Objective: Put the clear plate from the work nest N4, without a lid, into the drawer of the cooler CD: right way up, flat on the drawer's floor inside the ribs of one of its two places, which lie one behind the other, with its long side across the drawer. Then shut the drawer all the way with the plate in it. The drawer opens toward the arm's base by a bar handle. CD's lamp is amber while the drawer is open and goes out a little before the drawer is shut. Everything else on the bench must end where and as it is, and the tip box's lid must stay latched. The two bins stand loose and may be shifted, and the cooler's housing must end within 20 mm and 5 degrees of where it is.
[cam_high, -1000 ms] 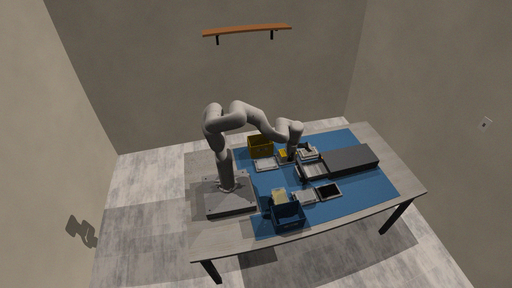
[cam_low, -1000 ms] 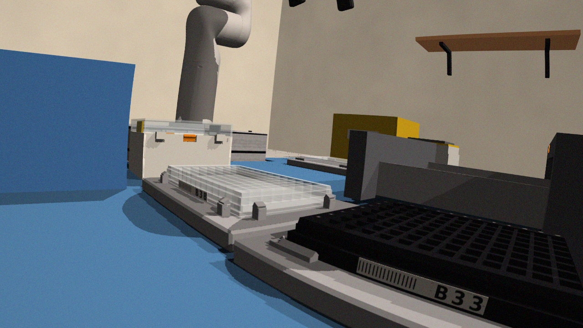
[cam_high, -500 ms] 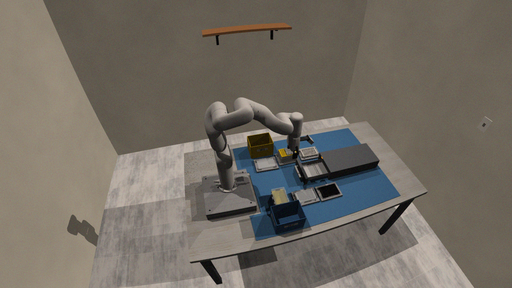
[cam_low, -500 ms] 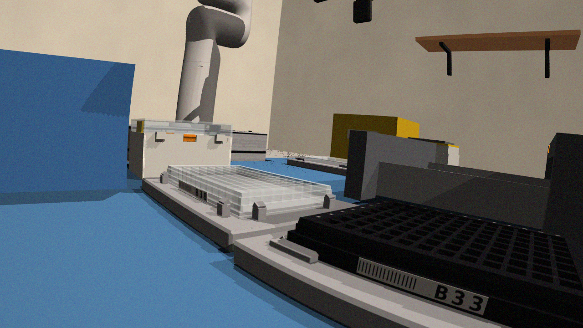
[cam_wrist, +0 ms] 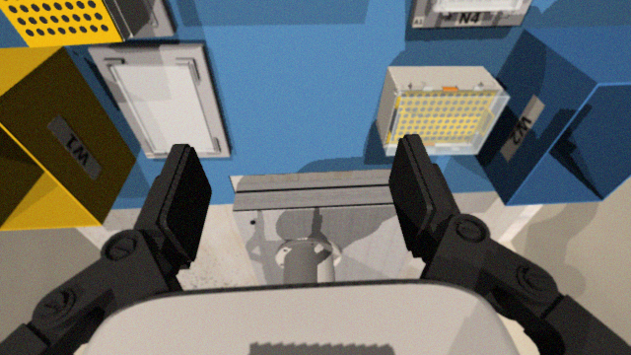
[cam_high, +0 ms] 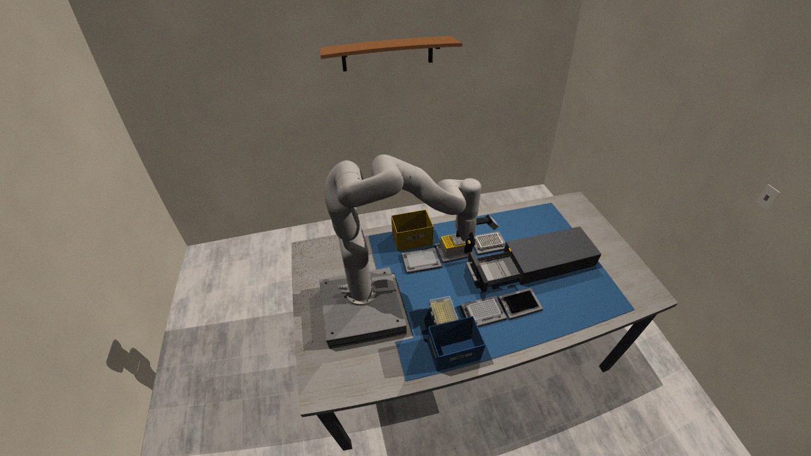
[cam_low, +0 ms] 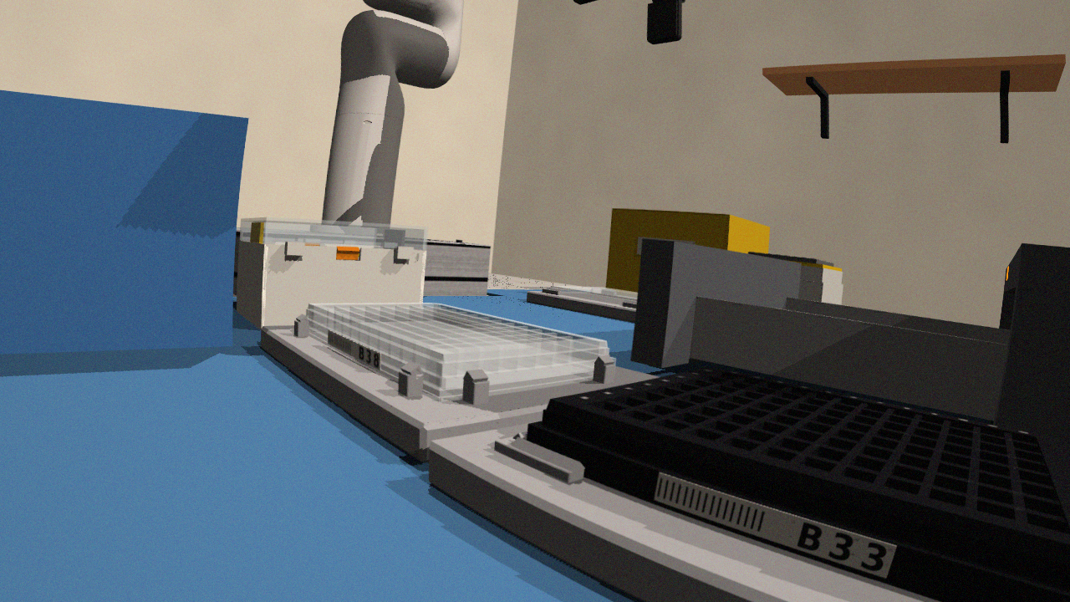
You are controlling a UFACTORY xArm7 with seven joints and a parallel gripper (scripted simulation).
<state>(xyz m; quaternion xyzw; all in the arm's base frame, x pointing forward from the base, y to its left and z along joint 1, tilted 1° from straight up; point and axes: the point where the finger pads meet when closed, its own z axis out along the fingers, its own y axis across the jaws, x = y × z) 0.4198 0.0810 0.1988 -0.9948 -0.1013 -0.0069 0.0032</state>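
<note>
The clear plate is 80 mm ahead of my hand, 170 mm to the right of it and 240 mm below it. Also, from my hand: grey work nest: 80 mm ahead, 170 mm to the right, 250 mm below; then grey drawer: 190 mm ahead, 50 mm to the left, 230 mm below; then tip box: 90 mm behind, 190 mm to the right, 210 mm below.
</note>
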